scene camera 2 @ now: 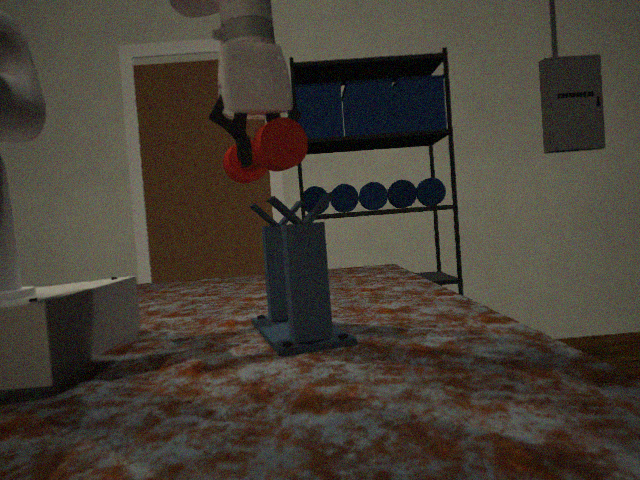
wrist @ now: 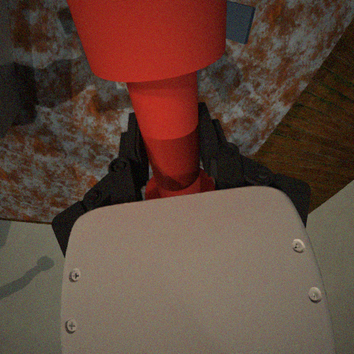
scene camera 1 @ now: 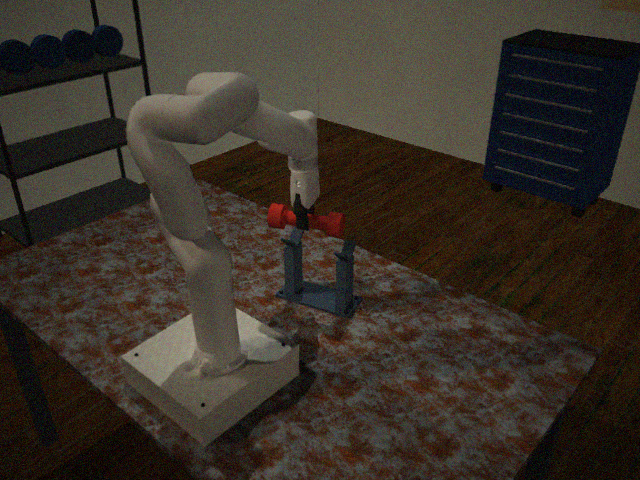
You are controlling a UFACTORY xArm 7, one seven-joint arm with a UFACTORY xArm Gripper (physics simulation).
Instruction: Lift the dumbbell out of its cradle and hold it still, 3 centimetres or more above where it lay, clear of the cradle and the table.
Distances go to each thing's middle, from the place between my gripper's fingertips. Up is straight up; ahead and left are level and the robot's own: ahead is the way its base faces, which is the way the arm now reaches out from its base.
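Labels:
The red dumbbell (scene camera 2: 282, 143) has my hand 20 mm below it, and going by their middles it is the nearest to my hand of the things named here. As for the blue-grey cradle (scene camera 2: 299, 320), I find it 30 mm ahead of my hand, 20 mm to the right of it and 150 mm below it.

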